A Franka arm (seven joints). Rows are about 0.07 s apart.
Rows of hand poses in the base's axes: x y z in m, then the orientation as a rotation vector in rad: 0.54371 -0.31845 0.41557 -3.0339 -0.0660 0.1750; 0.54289 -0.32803 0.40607 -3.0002 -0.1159 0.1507; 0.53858 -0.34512 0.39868 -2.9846 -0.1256 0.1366; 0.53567 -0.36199 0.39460 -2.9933 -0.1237 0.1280; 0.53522 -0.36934 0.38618 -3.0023 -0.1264 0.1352; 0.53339 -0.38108 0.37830 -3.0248 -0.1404 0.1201; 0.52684 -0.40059 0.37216 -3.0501 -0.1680 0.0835; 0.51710 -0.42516 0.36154 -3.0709 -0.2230 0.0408; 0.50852 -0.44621 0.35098 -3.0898 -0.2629 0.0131; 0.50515 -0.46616 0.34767 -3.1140 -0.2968 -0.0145
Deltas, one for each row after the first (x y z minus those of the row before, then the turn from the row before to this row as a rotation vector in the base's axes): -0.00082 -0.00958 -0.00950 0.0356 -0.0158 0.0308; -0.00431 -0.01709 -0.00739 0.0165 -0.0087 0.0054; -0.00291 -0.01687 -0.00408 -0.0081 -0.0062 -0.0016; -0.00045 -0.00735 -0.00842 -0.0095 0.0040 0.0023; -0.00183 -0.01174 -0.00788 -0.0216 -0.0121 0.0089; -0.00655 -0.01951 -0.00614 -0.0236 -0.0266 0.0169; -0.00974 -0.02457 -0.01062 -0.0208 -0.0308 0.0343; -0.00858 -0.02105 -0.01056 -0.0200 -0.0203 0.0245; -0.00337 -0.01995 -0.00331 -0.0254 -0.0204 0.0200
